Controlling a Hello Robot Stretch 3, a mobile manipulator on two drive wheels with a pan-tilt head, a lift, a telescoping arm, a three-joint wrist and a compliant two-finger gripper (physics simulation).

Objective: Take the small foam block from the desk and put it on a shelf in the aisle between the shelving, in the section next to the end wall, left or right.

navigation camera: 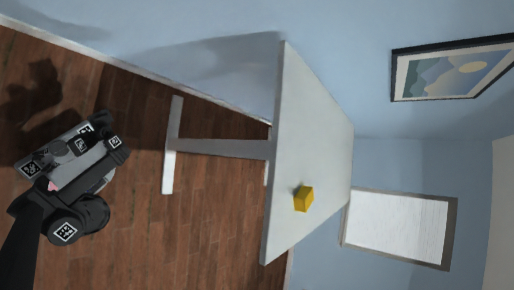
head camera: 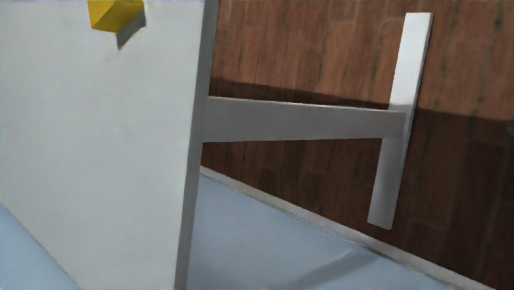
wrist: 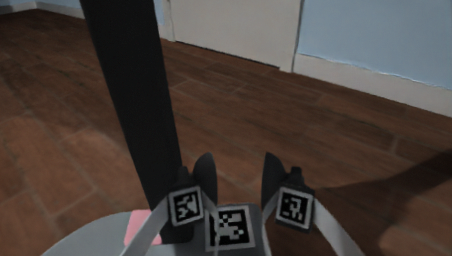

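Pixels of known places: gripper, between the fingertips: point(navigation camera: 37, 165) point(wrist: 238, 172); robot's base, origin of its link: point(navigation camera: 60, 147).
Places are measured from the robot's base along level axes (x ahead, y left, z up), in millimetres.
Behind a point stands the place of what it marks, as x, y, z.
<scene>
A small yellow foam block point(head camera: 114, 15) @[-512, -442, 979] point(navigation camera: 303, 199) @[-502, -406, 991] sits on the white desk point(head camera: 100, 150) @[-395, -661, 950] point(navigation camera: 312, 135) @[-416, -689, 950]. In the head camera view it is cut off by the top edge; in the navigation view it is near the desk's long edge. My gripper point(wrist: 238, 172) @[4, 87, 307] is open, with a gap between its two fingertips and the floor showing behind them. It is over the robot's base, apart from the desk and the block. The shelving and the aisle do not show in these views.
The desk's white T-shaped leg point(head camera: 305, 120) @[-356, -492, 543] point(navigation camera: 220, 147) @[-353, -495, 565] stands on the wooden floor beside a blue wall point(head camera: 240, 235) @[-259, -995, 398] point(navigation camera: 200, 25) @[157, -578, 695]. A framed picture point(navigation camera: 440, 75) @[-316, -1020, 1482] and a window point(navigation camera: 397, 225) @[-2403, -1563, 1485] are on the walls. A black mast point(wrist: 132, 90) @[-68, 116, 366] rises beside the gripper; a pale door point(wrist: 235, 30) @[132, 1196, 139] is beyond.
</scene>
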